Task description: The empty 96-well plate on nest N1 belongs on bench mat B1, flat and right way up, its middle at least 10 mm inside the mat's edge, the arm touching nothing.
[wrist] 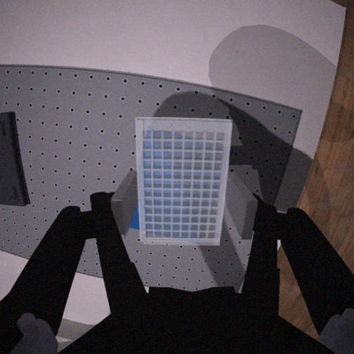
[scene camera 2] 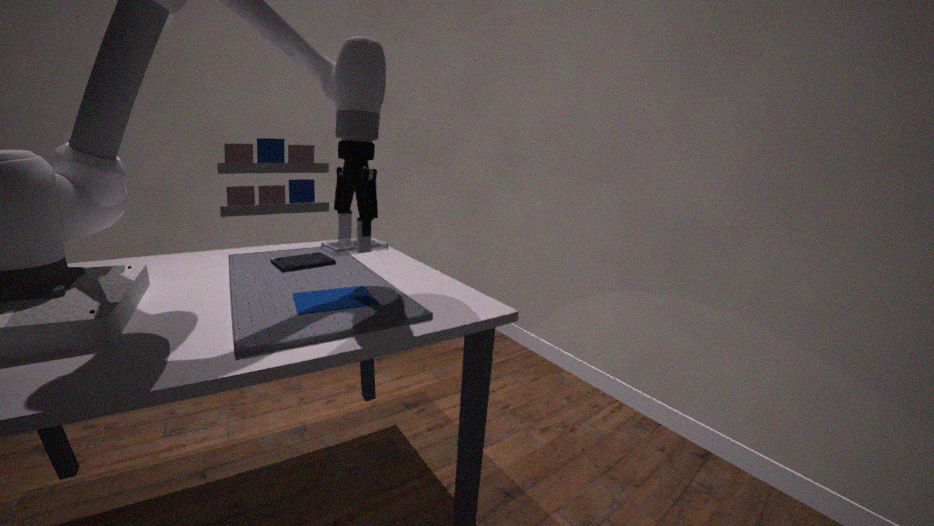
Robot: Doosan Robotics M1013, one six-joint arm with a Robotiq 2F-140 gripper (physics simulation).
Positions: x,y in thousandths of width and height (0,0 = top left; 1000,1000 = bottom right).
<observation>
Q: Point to a clear 96-well plate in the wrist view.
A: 516,462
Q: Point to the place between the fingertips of the gripper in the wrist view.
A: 513,524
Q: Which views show the clear 96-well plate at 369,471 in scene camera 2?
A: The wrist view and scene camera 2: all of them.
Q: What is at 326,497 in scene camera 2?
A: A black nest.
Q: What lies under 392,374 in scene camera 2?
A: The gripper.
</observation>
